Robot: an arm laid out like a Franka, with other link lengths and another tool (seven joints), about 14 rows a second.
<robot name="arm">
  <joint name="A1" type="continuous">
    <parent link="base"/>
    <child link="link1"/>
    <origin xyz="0 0 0.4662" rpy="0 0 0"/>
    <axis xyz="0 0 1"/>
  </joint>
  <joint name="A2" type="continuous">
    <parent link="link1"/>
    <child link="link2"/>
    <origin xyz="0 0 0" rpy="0 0 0"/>
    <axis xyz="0 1 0"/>
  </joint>
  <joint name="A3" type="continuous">
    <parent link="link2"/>
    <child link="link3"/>
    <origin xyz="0 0 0.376" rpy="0 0 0"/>
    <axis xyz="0 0 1"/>
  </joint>
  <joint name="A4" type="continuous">
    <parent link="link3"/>
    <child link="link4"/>
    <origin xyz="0.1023 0 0" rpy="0 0 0"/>
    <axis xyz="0 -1 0"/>
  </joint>
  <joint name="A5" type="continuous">
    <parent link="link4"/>
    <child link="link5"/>
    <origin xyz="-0.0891 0 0.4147" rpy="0 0 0"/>
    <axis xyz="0 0 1"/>
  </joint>
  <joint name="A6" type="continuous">
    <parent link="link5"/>
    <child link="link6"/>
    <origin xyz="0 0 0" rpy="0 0 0"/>
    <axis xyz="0 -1 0"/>
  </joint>
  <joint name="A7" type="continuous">
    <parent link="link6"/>
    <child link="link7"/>
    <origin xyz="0.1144 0 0" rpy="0 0 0"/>
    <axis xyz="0 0 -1"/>
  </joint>
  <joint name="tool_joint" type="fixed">
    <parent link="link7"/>
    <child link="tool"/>
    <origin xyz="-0.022 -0.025 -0.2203" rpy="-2.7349 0 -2.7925"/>
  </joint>
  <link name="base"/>
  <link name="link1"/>
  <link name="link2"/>
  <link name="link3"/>
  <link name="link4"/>
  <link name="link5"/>
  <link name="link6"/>
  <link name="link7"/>
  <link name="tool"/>
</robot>
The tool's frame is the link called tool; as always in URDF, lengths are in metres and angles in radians. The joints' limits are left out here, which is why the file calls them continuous.
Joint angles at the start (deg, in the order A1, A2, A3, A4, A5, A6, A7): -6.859, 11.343, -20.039, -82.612, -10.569, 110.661, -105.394
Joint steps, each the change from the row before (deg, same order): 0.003, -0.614, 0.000, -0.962, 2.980, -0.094, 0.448; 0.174, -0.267, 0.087, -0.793, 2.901, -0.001, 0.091; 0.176, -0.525, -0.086, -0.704, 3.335, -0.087, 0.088; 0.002, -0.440, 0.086, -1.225, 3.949, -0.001, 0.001; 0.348, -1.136, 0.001, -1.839, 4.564, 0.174, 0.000; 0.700, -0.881, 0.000, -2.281, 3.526, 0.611, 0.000; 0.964, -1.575, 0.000, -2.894, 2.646, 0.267, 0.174; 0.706, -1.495, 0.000, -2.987, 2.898, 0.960, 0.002; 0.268, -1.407, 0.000, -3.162, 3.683, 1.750, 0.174; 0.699, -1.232, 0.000, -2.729, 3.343, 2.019, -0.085; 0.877, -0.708, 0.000, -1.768, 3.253, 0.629, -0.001
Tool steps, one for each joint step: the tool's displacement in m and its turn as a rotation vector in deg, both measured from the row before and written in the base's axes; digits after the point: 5 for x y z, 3 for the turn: -0.00163, 0.00734, -0.00537, 3.128, -1.152, -0.679; 0.00219, 0.01026, -0.00730, 2.940, -0.883, -0.076; 0.00049, 0.00972, -0.00298, 3.266, -1.318, -0.296; 0.00074, 0.01127, -0.00917, 4.027, -1.098, -0.317; -0.00073, 0.01654, -0.00548, 4.674, -1.652, -0.200; 0.00076, 0.01775, -0.01114, 3.772, -0.894, 0.114; -0.00460, 0.02013, -0.00982, 3.378, -0.284, 0.262; -0.00433, 0.01635, -0.00931, 3.293, -0.778, -0.086; -0.00442, 0.01094, -0.00932, 3.762, -1.431, -1.186; -0.00095, 0.01365, -0.00604, 3.069, -1.696, -0.714; 0.00047, 0.01747, -0.00622, 3.275, -0.781, -0.198
